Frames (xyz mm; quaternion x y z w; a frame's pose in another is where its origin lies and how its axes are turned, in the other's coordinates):
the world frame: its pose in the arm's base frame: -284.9 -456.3 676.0 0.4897 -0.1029 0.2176 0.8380
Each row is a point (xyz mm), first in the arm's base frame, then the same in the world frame.
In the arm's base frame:
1: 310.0 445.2 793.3
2: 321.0 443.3 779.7
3: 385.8 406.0 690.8
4: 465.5 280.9 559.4
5: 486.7 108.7 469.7
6: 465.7 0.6 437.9
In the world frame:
1: 809.1 197.9 -697.5
2: 813.1 181.4 -702.2
3: 826.3 66.3 -711.7
4: 813.0 -126.0 -665.8
5: 751.8 -278.7 -560.6
6: 692.4 -339.7 -483.8

